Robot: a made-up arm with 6 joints. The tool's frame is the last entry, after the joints.
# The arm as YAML. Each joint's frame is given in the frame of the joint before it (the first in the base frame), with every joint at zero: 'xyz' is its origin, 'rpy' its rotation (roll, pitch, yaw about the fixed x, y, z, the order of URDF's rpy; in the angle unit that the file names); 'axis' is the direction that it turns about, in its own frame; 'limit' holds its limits. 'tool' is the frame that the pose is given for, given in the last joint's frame.
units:
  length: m
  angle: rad
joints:
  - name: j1
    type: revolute
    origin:
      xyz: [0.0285, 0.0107, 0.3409]
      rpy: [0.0, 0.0, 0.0]
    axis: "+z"
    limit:
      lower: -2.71
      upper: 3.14
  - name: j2
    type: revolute
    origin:
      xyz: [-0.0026, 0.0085, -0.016]
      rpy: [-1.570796, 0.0, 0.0]
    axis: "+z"
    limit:
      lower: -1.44
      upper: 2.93
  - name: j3
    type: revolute
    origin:
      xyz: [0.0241, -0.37, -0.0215]
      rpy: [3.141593, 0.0, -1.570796]
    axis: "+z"
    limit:
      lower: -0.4
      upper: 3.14
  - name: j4
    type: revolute
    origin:
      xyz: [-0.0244, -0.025, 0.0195]
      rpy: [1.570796, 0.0, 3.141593]
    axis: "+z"
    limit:
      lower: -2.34
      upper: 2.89
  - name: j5
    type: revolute
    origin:
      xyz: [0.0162, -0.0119, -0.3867]
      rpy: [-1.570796, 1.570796, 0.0]
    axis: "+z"
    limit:
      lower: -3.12
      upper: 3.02
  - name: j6
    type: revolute
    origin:
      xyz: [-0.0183, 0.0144, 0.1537]
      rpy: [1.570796, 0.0, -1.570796]
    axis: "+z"
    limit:
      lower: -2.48
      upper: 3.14
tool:
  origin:
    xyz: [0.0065, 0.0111, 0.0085]
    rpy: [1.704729, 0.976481, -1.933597]
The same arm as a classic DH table. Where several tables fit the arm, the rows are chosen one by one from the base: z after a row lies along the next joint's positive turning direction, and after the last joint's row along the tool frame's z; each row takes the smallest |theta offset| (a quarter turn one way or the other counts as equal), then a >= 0, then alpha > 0; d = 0 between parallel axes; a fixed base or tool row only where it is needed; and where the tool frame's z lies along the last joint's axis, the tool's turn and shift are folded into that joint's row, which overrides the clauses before.
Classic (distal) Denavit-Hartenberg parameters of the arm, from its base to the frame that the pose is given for. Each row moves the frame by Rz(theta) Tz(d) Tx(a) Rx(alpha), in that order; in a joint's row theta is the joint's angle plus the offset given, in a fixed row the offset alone. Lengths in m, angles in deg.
base (fixed): d 0, theta0 20.58, a 0.0304, alpha 0
j1: d 0.3249, theta0 -20.58, a -0.0026, alpha -90
j2: d 0, theta0 -86.27, a 0.3708, alpha 180
j3: d 0.0325, theta0 3.73, a -0.0244, alpha -90
j4: d -0.4117, theta0 0, a -0.0162, alpha 90
j5: d 0.1418, theta0 0, a 0.0144, alpha -90
j6: d 0.0267, theta0 62.84, a -0.0128, alpha 94.29
tool (fixed): d -0.0007, theta0 -56.19, a 0, alpha 0
Joint limits (deg, base to tool): -155.27..179.91 -82.51..167.88 -22.92..179.91 -134.07..165.58 -178.76..173.03 -142.09..179.91

